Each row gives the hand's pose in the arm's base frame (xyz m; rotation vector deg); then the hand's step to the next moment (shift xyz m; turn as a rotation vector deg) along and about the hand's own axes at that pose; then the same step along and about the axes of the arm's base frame.
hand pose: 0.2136 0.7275 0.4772 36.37 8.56 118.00
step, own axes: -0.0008 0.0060 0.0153 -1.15 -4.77 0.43
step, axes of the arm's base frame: 0.0033 -0.0061 0.0149 4.33 1.61 -1.72
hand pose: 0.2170 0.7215 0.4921 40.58 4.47 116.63
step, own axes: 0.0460 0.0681 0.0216 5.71 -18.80 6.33
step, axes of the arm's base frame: -0.0590 -0.0053 0.0609 15.47 13.56 1.69
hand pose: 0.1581 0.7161 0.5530 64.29 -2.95 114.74
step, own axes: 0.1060 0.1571 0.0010 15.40 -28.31 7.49
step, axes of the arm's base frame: -0.1329 -0.0372 0.1299 20.08 25.54 6.25
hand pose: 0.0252 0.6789 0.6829 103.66 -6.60 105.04
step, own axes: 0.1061 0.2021 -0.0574 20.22 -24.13 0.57
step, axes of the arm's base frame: -0.1332 -0.1111 0.1591 12.35 26.57 11.52
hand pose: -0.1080 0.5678 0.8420 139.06 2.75 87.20
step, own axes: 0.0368 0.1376 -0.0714 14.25 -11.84 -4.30
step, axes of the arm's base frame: -0.0631 -0.1107 0.0957 3.92 14.77 11.33
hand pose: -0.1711 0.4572 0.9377 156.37 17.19 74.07
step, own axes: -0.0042 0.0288 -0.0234 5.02 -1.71 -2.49
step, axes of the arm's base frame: -0.0169 -0.0287 0.0168 0.95 2.81 5.05
